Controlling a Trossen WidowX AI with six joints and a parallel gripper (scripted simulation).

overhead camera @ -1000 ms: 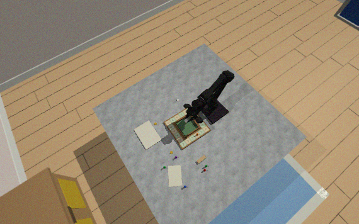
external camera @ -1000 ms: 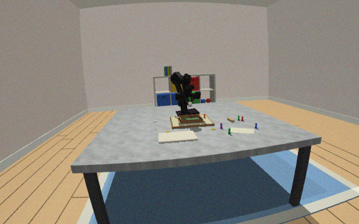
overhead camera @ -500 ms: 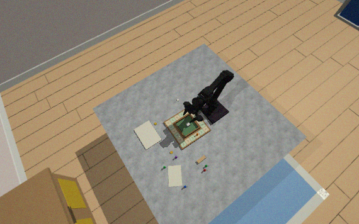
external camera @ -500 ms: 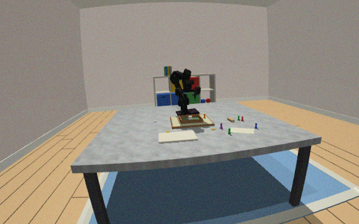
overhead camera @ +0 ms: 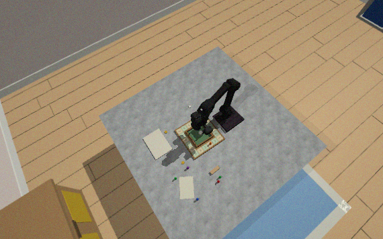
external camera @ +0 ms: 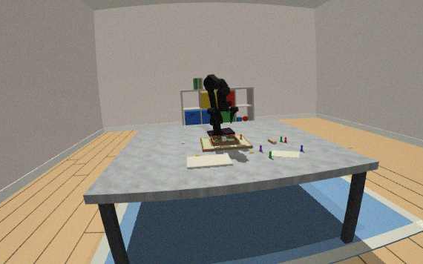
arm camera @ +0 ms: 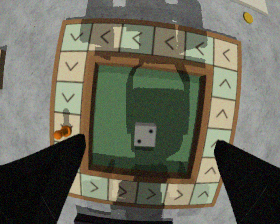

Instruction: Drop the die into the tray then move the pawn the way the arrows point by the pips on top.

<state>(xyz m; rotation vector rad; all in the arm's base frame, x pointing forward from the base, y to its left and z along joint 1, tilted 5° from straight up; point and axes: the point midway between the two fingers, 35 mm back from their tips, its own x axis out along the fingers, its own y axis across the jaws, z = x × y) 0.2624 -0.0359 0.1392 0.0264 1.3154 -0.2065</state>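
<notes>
My gripper tip is now 110 mm to the right of the orange pawn and 100 mm above it. The rest, counted from my gripper tip: white die: 20 mm behind, 100 mm below; purple pawn: 250 mm ahead, 120 mm to the left, 110 mm below; green dice tray: 120 mm below.
</notes>
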